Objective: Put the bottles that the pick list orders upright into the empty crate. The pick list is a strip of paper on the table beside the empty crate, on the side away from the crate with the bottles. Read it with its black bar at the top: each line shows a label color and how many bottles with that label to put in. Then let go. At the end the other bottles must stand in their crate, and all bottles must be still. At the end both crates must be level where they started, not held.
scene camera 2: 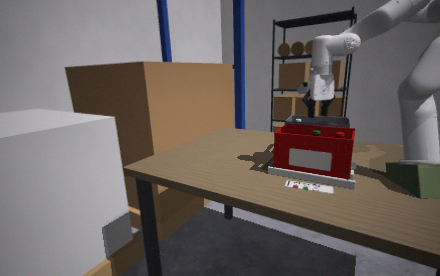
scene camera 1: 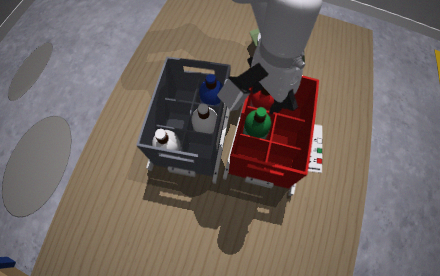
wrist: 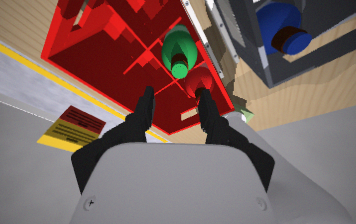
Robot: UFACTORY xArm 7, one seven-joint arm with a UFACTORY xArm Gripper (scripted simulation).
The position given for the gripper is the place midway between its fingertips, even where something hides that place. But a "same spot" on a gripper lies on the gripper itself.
gripper: scene camera 2; scene camera 1 266,100; wrist
red crate: scene camera 2; scene camera 1; wrist 100,52
same spot on red crate: (scene camera 2: 295,148) = (scene camera 1: 303,148)
same spot on gripper: (wrist: 84,160) = (scene camera 2: 303,97)
